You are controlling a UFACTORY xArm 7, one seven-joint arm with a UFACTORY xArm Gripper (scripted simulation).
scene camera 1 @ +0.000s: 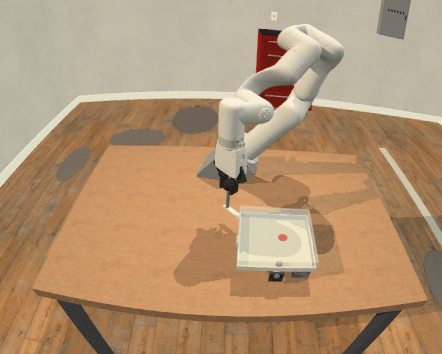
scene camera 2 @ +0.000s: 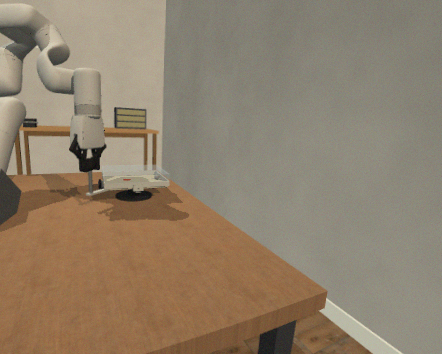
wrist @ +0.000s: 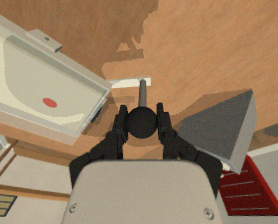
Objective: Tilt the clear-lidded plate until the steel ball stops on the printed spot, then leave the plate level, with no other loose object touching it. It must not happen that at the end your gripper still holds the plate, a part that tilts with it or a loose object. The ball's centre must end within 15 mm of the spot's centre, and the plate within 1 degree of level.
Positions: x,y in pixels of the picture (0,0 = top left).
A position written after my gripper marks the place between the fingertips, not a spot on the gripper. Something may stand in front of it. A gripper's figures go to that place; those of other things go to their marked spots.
Scene:
My gripper (scene camera 1: 228,189): 1.02 m from the lens. A clear-lidded plate (scene camera 1: 270,239): 0.91 m from the lens.

